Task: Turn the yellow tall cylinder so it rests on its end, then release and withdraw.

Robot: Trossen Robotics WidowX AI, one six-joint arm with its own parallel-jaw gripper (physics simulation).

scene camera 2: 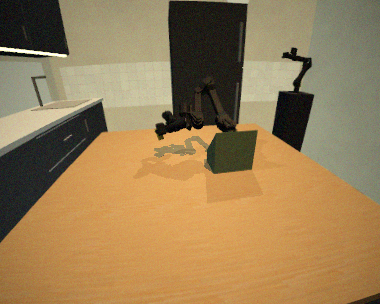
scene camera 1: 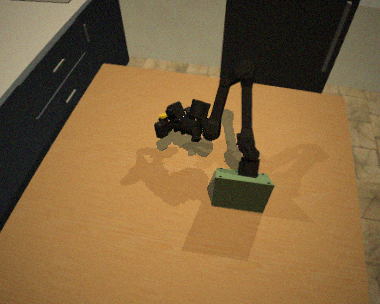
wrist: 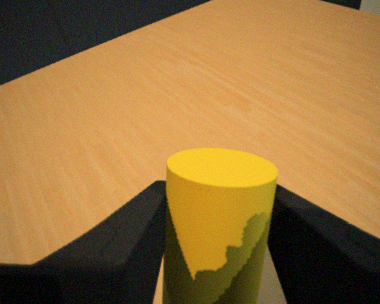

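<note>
The yellow tall cylinder (wrist: pixel 220 215) is between the two black fingers in the wrist view, its round end face toward the top of the view and its lower part cut off. A small bit of the cylinder (scene camera 1: pixel 162 116) (scene camera 2: pixel 160 137) shows beside the fingers in the scene views. It looks roughly upright; its exact tilt and its lower end cannot be made out. My gripper (scene camera 1: pixel 167 120) (scene camera 2: pixel 160 131) (wrist: pixel 214 193) is shut on the cylinder. It is low over the far left part of the table, lying nearly level, with its shadow beneath it.
The green block-shaped base (scene camera 1: pixel 241 194) (scene camera 2: pixel 235 152) of the arm stands on the wooden table (scene camera 1: pixel 125 260) (scene camera 2: pixel 150 240), to the right of the gripper. Dark cabinets (scene camera 1: pixel 30 120) (scene camera 2: pixel 45 165) run along the left. A second arm (scene camera 2: pixel 301 70) stands on a black pedestal at the back right.
</note>
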